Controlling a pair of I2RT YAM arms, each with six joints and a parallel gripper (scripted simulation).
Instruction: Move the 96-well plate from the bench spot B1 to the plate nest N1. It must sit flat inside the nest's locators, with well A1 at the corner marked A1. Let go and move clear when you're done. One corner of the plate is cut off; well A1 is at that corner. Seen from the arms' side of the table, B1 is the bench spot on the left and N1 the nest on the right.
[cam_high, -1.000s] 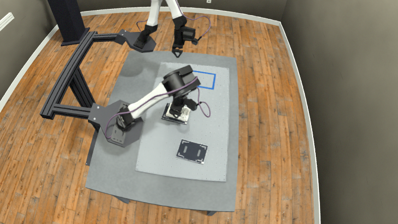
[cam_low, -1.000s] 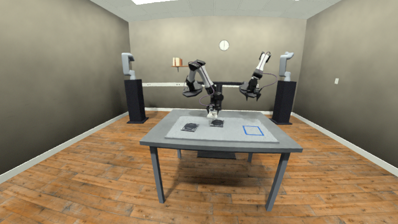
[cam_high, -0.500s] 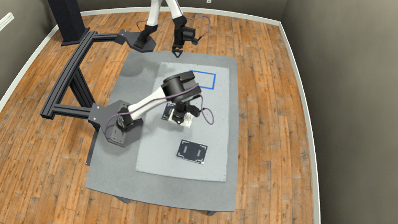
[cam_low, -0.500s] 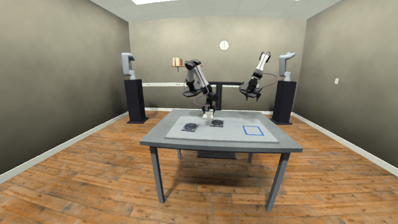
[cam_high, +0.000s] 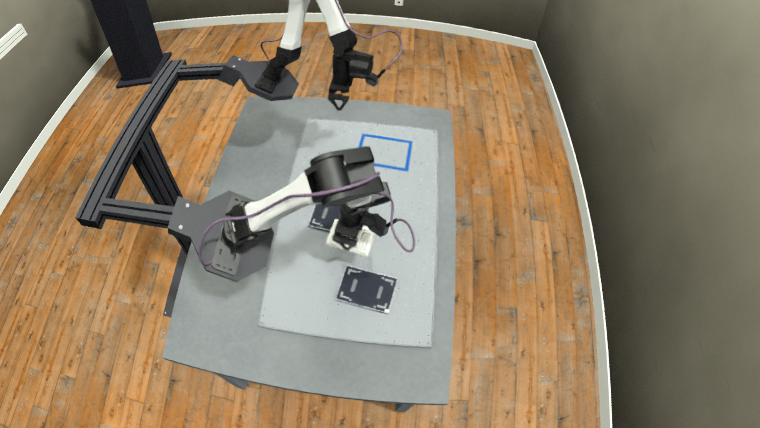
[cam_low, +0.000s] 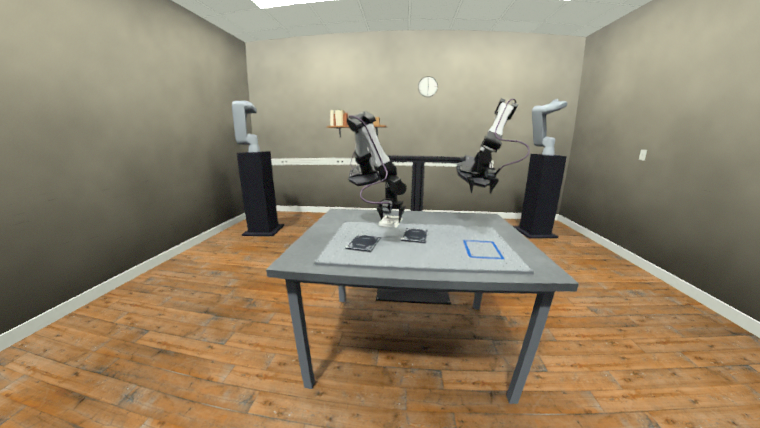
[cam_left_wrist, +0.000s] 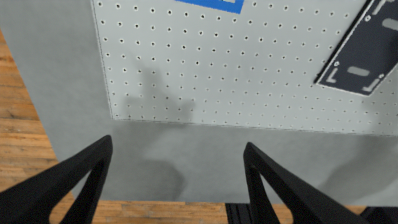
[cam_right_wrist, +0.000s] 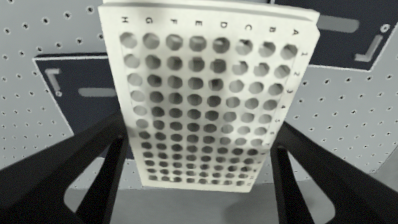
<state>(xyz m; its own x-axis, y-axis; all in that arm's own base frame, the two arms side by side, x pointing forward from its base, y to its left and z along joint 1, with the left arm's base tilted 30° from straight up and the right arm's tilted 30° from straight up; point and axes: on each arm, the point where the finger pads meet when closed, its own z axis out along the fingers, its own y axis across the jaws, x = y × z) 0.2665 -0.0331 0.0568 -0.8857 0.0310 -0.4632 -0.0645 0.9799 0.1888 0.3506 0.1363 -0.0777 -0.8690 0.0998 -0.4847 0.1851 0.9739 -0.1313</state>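
Observation:
Now: right hand 10 mm short of the A1 label, 60 mm to the right of it and 90 mm above it. From my right hand the other things lie so: white 96-well plate (right at my right hand); dark nest (50 mm behind, 130 mm to the left, 100 mm below).

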